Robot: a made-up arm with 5 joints.
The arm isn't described. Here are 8 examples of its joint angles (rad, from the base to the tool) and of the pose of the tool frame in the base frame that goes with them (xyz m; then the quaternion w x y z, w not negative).
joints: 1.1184 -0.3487 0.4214 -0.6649 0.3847
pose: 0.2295 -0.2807 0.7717 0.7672 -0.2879 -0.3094 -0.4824
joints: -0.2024 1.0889 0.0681 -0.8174 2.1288
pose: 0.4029 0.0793 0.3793 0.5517 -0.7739 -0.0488 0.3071
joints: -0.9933 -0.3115 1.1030 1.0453 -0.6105
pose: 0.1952 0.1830 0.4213 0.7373 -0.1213 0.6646 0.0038
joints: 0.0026 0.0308 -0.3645 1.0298 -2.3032
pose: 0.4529 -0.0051 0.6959 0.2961 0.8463 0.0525 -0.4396
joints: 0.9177 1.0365 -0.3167 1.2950 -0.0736
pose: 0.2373 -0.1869 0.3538 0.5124 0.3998 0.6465 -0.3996
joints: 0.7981 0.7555 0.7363 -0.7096 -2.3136
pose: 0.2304 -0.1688 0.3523 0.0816 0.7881 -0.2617 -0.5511
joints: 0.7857 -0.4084 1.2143 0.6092 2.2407
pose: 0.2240 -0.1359 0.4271 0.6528 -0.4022 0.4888 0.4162
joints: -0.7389 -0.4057 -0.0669 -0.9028 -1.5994
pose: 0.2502 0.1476 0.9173 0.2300 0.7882 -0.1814 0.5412
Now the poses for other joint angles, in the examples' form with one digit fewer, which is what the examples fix.
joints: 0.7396 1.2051 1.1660 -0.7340 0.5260
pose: 0.076 0.029 0.317 0.760 0.154 0.612 -0.157
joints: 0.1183 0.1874 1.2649 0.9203 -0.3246
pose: 0.135 0.010 0.357 0.463 0.127 0.828 -0.289
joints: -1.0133 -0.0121 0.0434 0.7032 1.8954
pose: 0.281 0.335 0.609 0.394 -0.644 -0.171 0.633
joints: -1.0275 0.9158 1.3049 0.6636 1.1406
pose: 0.019 -0.075 0.399 0.018 0.416 -0.762 -0.497
